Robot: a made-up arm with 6 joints.
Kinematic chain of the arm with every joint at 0, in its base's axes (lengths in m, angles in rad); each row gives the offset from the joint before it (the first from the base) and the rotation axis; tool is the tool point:
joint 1: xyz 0 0 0.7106 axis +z
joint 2: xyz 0.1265 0 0 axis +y
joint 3: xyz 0 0 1.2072 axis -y
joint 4: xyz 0 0 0.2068 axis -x
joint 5: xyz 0.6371 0 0 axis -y
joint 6: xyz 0.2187 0 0 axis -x
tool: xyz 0 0 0
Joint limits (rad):
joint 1: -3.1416..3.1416
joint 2: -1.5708..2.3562
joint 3: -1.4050..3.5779
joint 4: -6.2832..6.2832
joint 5: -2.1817..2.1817
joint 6: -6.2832..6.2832
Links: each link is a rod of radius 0.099 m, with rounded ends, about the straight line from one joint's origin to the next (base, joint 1, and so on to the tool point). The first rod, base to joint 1, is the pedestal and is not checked.
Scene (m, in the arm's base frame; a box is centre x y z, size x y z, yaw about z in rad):
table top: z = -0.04
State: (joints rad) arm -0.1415 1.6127 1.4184 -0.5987 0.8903 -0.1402
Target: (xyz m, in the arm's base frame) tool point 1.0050 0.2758 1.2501
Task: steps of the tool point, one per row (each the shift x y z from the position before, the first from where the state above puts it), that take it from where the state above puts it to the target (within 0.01 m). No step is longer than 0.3 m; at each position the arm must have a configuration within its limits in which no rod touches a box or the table.
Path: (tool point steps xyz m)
1: -0.0673 0.1781 0.1919
2: -0.1392 0.1647 0.1562
3: -0.1962 0.1375 0.1061
4: -0.2326 0.1019 0.0460
5: -0.2466 0.0636 -0.0186
6: -0.2378 0.0294 -0.0826

